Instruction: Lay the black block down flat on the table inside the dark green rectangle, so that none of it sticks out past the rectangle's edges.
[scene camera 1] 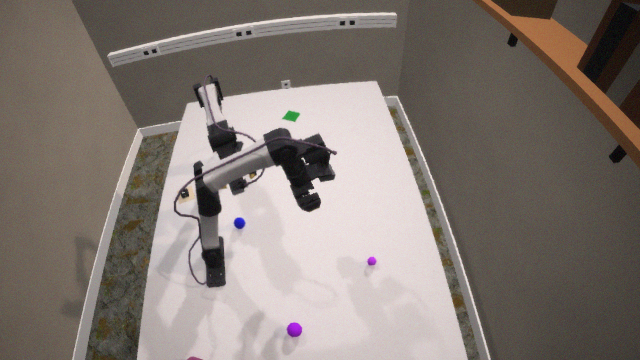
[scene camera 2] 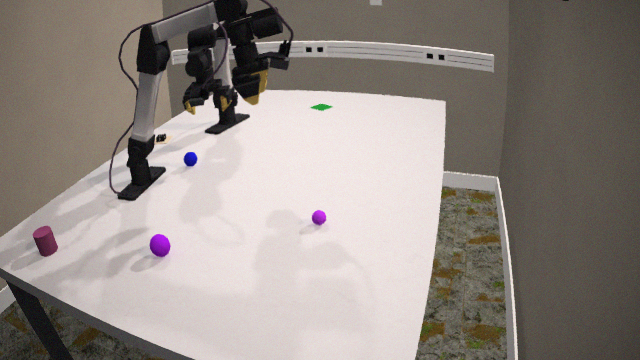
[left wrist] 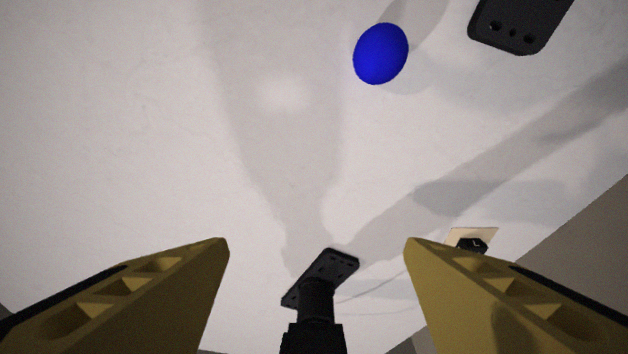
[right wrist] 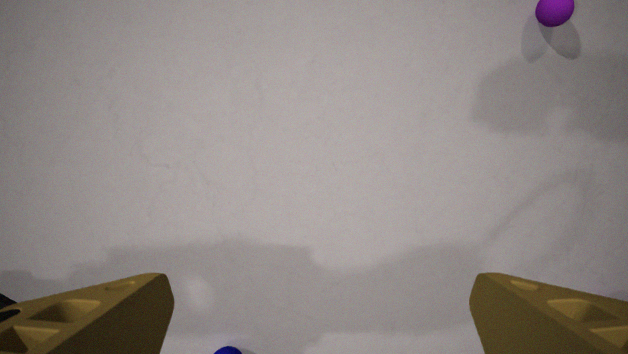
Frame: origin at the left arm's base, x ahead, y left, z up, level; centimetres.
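Seen in the pictures: left gripper, fingertip midpoint: [scene camera 2: 208, 112] [left wrist: 316, 246]; right gripper, fingertip midpoint: [scene camera 1: 307, 194] [scene camera 2: 258, 98] [right wrist: 321, 290]; left arm's base, link origin: [scene camera 2: 228, 124] [left wrist: 316, 282]; right arm's base, link origin: [scene camera 1: 215, 261] [scene camera 2: 142, 183].
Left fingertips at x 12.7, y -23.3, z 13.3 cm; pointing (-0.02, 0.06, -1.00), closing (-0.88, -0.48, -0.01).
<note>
Pixels of each thing's top centre, then the offset from my left fingertips to it. "pt": a spot on its surface instead.
- black block, top centre: [left wrist: 474, 254] [scene camera 2: 160, 135] [scene camera 1: 184, 192] dx -28.9, dy +2.0, dz -11.3 cm
- beige square, surface spot: [left wrist: 480, 232] [scene camera 1: 184, 200] pt dx -28.6, dy -1.1, dz -13.2 cm
- dark green rectangle, surface spot: [scene camera 2: 321, 107] [scene camera 1: 291, 116] pt dx +11.4, dy +51.9, dz -13.1 cm
- blue ball, top centre: [left wrist: 388, 52] [scene camera 2: 189, 152] [scene camera 1: 238, 220] dx +0.0, dy -10.8, dz -8.9 cm
- maroon cylinder, top centre: [scene camera 2: 41, 231] dx -4.3, dy -65.6, dz -7.8 cm
The black block [scene camera 1: 184, 193] [scene camera 2: 161, 138] [left wrist: 473, 244] rests on a beige square [scene camera 1: 189, 200] [scene camera 2: 168, 140] [left wrist: 480, 232] near the table's left edge; white marks show on it in the left wrist view. The dark green rectangle [scene camera 1: 291, 116] [scene camera 2: 321, 107] lies bare at the table's far end, well away from the block. My left gripper [scene camera 1: 238, 181] [scene camera 2: 207, 105] [left wrist: 316, 246] is open and empty, above the table, to the right of the block in both scene views. My right gripper [scene camera 1: 317, 188] [scene camera 2: 258, 93] [right wrist: 321, 290] is open and empty, raised higher and farther right.
A blue ball [scene camera 1: 239, 223] [scene camera 2: 190, 159] [left wrist: 381, 53] [right wrist: 228, 350] lies near the right arm's base. Two purple balls [scene camera 1: 371, 261] [scene camera 1: 294, 329] lie nearer the front. A maroon cylinder [scene camera 2: 45, 241] stands at the front left. The arms' links cross close together.
</note>
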